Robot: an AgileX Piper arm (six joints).
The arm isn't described. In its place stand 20 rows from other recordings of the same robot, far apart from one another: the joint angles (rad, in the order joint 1, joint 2, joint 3, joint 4, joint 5, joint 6), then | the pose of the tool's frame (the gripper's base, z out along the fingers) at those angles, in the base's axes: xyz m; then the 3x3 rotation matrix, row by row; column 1 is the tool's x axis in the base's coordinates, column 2 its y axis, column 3 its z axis.
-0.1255 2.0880 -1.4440 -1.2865 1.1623 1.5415 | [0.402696, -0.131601, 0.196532], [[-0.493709, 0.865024, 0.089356], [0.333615, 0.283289, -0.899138], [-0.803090, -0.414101, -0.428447]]
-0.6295 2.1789 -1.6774 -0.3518 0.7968 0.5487 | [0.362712, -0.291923, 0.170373], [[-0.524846, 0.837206, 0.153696], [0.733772, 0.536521, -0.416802], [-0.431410, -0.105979, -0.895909]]
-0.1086 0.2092 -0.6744 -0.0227 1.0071 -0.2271 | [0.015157, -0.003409, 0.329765], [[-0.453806, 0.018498, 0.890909], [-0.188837, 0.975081, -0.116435], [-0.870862, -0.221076, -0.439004]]
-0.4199 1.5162 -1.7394 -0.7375 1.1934 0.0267 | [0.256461, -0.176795, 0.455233], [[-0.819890, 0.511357, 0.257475], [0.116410, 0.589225, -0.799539], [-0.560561, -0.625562, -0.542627]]
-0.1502 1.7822 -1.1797 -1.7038 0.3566 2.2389 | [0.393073, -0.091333, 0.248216], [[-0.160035, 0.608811, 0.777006], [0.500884, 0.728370, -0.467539], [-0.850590, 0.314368, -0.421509]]
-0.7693 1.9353 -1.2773 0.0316 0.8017 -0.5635 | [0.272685, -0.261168, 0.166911], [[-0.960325, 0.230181, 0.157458], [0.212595, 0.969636, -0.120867], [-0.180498, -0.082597, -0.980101]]
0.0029 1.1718 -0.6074 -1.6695 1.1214 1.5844 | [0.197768, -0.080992, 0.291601], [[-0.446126, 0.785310, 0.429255], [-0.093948, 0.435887, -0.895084], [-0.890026, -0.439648, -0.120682]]
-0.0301 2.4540 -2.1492 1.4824 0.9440 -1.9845 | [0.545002, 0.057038, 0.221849], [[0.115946, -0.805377, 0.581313], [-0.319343, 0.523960, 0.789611], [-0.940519, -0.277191, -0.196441]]
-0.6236 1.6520 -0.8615 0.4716 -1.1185 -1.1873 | [0.257826, -0.231276, 0.285830], [[-0.528347, 0.718309, 0.452638], [-0.546095, 0.120703, -0.828982], [-0.650100, -0.685173, 0.328492]]
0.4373 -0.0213 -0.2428 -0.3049 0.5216 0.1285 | [0.036270, 0.001930, 0.249064], [[-0.095081, -0.300673, 0.948976], [-0.194462, 0.940539, 0.278517], [-0.976291, -0.158058, -0.147896]]
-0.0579 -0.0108 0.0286 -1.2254 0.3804 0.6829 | [0.048979, -0.034685, 0.192332], [[-0.255718, 0.317249, 0.913215], [-0.450057, 0.796952, -0.402885], [-0.855603, -0.514023, -0.061015]]
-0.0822 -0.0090 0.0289 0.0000 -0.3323 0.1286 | [0.049628, -0.004089, 0.233275], [[0.395068, 0.031703, 0.918105], [0.096132, 0.992490, -0.075639], [-0.913608, 0.118142, 0.389053]]
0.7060 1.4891 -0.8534 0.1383 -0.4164 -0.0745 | [0.255092, 0.210822, 0.283343], [[-0.134310, -0.599562, 0.788978], [-0.046165, 0.799114, 0.599405], [-0.989863, 0.044083, -0.135008]]
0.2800 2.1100 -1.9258 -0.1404 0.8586 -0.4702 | [0.466298, 0.124056, 0.269462], [[-0.546740, -0.599420, 0.584612], [-0.708832, 0.702998, 0.057891], [-0.445682, -0.382740, -0.809245]]
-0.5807 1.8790 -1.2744 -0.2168 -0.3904 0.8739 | [0.372908, -0.235781, 0.263232], [[0.210368, 0.444805, 0.870571], [0.604969, 0.640288, -0.473332], [-0.767957, 0.626242, -0.134398]]
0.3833 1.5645 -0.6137 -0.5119 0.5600 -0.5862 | [0.226358, 0.065747, 0.143316], [[-0.199750, -0.938588, 0.281339], [-0.973349, 0.157060, -0.167103], [0.112654, -0.307220, -0.944947]]
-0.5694 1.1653 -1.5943 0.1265 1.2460 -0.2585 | [0.173295, -0.098011, 0.480547], [[-0.646219, 0.328079, 0.689032], [0.158780, 0.940919, -0.299100], [-0.746452, -0.083879, -0.660132]]
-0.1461 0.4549 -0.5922 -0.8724 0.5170 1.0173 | [0.080472, -0.046660, 0.348440], [[-0.013710, 0.521158, 0.853350], [0.201149, 0.837421, -0.508198], [-0.979465, 0.164683, -0.116311]]
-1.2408 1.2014 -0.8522 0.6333 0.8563 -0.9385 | [0.111454, -0.199844, 0.287617], [[-0.604346, 0.549488, 0.576914], [0.464975, 0.831255, -0.304653], [-0.646966, 0.084134, -0.757863]]
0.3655 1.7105 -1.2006 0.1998 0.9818 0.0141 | [0.303717, 0.132311, 0.226088], [[-0.960006, -0.260756, 0.101953], [-0.234550, 0.947867, 0.215719], [-0.152888, 0.183179, -0.971118]]
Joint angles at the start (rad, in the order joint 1, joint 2, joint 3, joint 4, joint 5, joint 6): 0.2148, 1.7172, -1.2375, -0.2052, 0.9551, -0.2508
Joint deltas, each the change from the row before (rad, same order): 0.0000, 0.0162, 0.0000, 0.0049, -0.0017, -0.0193; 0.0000, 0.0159, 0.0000, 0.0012, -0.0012, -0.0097; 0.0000, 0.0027, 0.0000, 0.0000, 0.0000, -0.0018; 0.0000, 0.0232, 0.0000, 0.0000, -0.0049, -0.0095; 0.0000, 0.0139, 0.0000, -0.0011, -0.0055, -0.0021; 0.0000, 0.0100, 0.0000, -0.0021, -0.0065, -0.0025; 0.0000, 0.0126, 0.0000, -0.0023, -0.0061, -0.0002; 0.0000, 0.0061, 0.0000, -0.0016, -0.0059, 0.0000; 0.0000, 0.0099, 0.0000, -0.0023, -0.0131, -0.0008; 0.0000, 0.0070, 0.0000, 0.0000, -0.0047, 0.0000; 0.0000, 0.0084, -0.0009, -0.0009, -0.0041, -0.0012; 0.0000, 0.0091, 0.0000, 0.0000, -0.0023, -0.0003; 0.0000, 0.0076, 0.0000, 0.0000, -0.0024, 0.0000
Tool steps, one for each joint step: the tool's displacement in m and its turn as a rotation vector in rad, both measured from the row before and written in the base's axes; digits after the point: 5 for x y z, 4 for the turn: 0.00175, 0.00076, -0.00556, -0.0034, 0.0174, 0.0170; 0.00167, 0.00047, -0.00545, -0.0043, 0.0157, 0.0091; 0.00026, 0.00006, -0.00093, -0.0010, 0.0028, 0.0017; 0.00257, 0.00061, -0.00794, -0.0056, 0.0192, 0.0101; 0.00169, 0.00035, -0.00474, -0.0027, 0.0085, 0.0035; 0.00142, 0.00023, -0.00337, -0.0025, 0.0036, 0.0045; 0.00156, 0.00024, -0.00431, -0.0029, 0.0062, 0.0024; 0.00100, 0.00017, -0.00205, -0.0009, 0.0001, 0.0018; 0.00189, 0.00040, -0.00330, -0.0002, -0.0029, 0.0042; 0.00089, 0.00025, -0.00242, -0.0001, 0.0024, 0.0009; 0.00111, 0.00023, -0.00271, -0.0013, 0.0035, 0.0024; 0.00079, 0.00020, -0.00322, -0.0013, 0.0068, 0.0007; 0.00068, 0.00018, -0.00269, -0.0009, 0.0052, 0.0004
